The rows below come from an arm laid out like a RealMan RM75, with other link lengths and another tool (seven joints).
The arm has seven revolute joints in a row. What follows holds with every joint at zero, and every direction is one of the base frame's.
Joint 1 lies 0.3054 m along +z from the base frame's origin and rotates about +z.
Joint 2 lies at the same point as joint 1 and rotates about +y.
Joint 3 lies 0.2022 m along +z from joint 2 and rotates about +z.
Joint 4 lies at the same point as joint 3 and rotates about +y.
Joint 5 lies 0.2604 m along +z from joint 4 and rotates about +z.
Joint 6 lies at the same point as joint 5 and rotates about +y.
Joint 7 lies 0.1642 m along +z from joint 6 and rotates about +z.
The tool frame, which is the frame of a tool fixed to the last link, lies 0.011 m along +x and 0.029 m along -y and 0.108 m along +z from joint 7; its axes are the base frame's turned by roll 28.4, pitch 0 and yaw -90.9 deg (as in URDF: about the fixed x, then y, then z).
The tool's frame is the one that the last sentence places.
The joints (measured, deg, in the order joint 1, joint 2, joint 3, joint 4, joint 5, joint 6, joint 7), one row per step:
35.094 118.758 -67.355 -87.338 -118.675 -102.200 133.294
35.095 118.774 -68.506 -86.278 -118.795 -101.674 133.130
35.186 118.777 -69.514 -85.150 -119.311 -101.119 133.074
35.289 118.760 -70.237 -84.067 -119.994 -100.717 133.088
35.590 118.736 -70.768 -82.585 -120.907 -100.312 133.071
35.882 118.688 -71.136 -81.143 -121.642 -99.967 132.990
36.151 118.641 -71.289 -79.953 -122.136 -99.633 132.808
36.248 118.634 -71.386 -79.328 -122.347 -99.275 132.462
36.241 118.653 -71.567 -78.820 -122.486 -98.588 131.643
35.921 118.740 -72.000 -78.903 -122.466 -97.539 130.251
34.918 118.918 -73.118 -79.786 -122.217 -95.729 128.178
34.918 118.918 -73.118 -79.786 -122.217 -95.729 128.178
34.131 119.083 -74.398 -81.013 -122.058 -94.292 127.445
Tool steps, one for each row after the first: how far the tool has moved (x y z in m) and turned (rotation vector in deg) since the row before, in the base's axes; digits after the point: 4 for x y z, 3 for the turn. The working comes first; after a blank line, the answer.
Tool pose at each row, in the base's axes (x y z in m, rotation vector in deg; the steps are taken from these numbers as rounded here):
0.0530 0.3774 0.0199 -121.262 -85.529 23.433
0.0557 0.3756 0.0125 -122.320 -85.629 23.677
0.0601 0.3749 0.0057 -123.517 -85.578 23.336
0.0657 0.3746 0.0004 -124.766 -85.348 22.692
0.0728 0.3751 -0.0051 -126.237 -84.916 21.816
0.0794 0.3754 -0.0097 -127.539 -84.450 21.108
0.0842 0.3763 -0.0128 -128.361 -84.075 20.635
0.0863 0.3773 -0.0146 -128.489 -84.074 20.448
0.0876 0.3796 -0.0164 -127.988 -84.582 20.329
0.0868 0.3828 -0.0178 -126.481 -85.996 20.327
0.0841 0.3867 -0.0200 -123.739 -88.420 20.325
0.0841 0.3867 -0.0200 -123.739 -88.420 20.325
0.0796 0.3887 -0.0219 -121.805 -90.068 20.117

0.0027 -0.0018 -0.0074 -0.909 -0.435 -0.204
0.0044 -0.0007 -0.0068 -0.675 -0.731 -0.458
0.0056 -0.0003 -0.0053 -0.518 -0.832 -0.642
0.0071 0.0005 -0.0055 -0.518 -0.973 -0.875
0.0066 0.0003 -0.0046 -0.478 -0.794 -0.808
0.0048 0.0009 -0.0031 -0.271 -0.484 -0.563
0.0021 0.0010 -0.0018 -0.005 -0.158 -0.070
0.0013 0.0023 -0.0018 0.279 -0.032 0.453
-0.0008 0.0032 -0.0014 0.691 0.127 1.357
-0.0027 0.0039 -0.0022 1.259 0.263 2.397
0.0000 0.0000 0.0000 0.000 0.000 0.000
-0.0045 0.0020 -0.0019 0.978 0.083 1.630

